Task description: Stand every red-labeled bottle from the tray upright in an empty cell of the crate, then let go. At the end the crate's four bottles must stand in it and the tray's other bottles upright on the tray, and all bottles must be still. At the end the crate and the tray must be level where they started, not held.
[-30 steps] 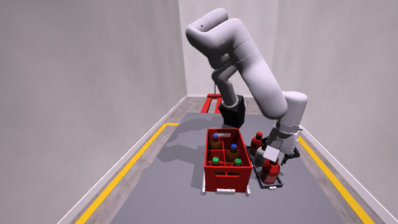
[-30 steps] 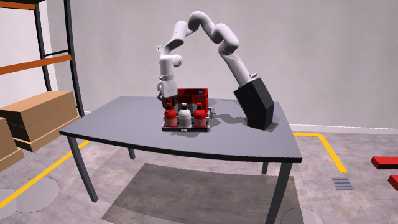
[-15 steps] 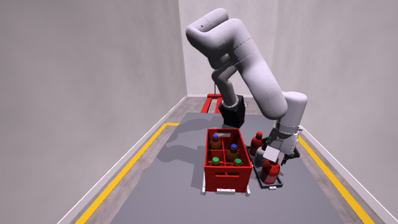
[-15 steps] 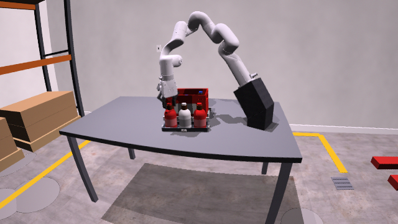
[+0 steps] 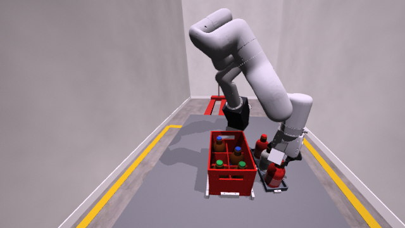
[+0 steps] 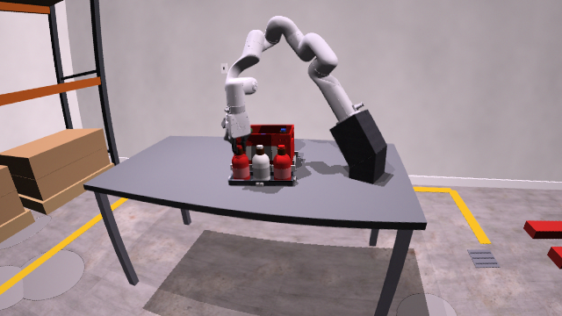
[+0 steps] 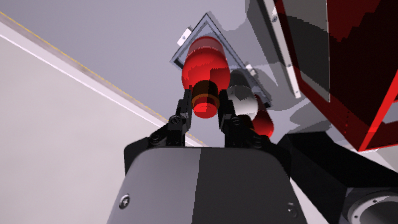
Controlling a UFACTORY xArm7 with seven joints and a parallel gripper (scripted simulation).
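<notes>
Right now the white bottle is 90 mm behind my hand and 70 mm below it. Also, from my hand: red crate 210 mm to the right, 80 mm behind, 70 mm below; dark tray 140 mm below, 90 mm behind.
</notes>
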